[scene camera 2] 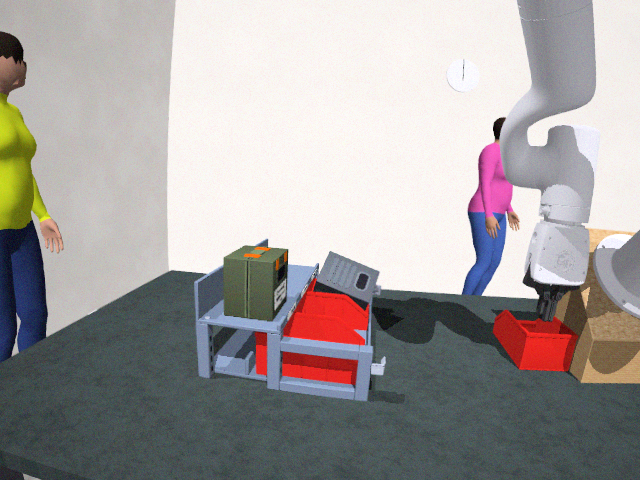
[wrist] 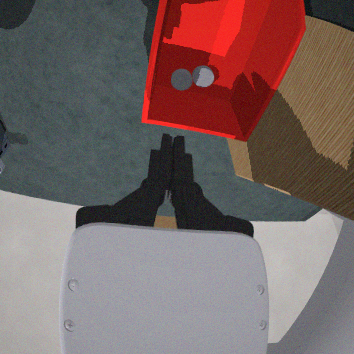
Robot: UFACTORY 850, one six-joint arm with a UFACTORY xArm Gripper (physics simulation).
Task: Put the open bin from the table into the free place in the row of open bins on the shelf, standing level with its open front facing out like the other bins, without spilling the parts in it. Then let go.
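The red open bin (scene camera 2: 549,352) (wrist: 270,60) stands on the table at the right, close beside a wooden block. Two round grey parts (wrist: 181,79) (wrist: 203,76) lie inside it in the wrist view. My gripper (scene camera 2: 545,318) (wrist: 169,147) is shut and empty, pointing down. Its tips are close to the bin's rim; in the wrist view they show just outside the end wall. The blue-grey shelf (scene camera 2: 273,361) stands left of centre, with red bins (scene camera 2: 325,330) in a row in it. The free place cannot be made out from this side.
An olive box (scene camera 2: 249,289) stands on the shelf's top. A grey slotted box (scene camera 2: 347,276) sits tilted at the shelf's far end. A pale bracket (scene camera 2: 378,366) sticks out at the shelf's right. The wooden block (scene camera 2: 612,359) (wrist: 320,85) is right of the bin.
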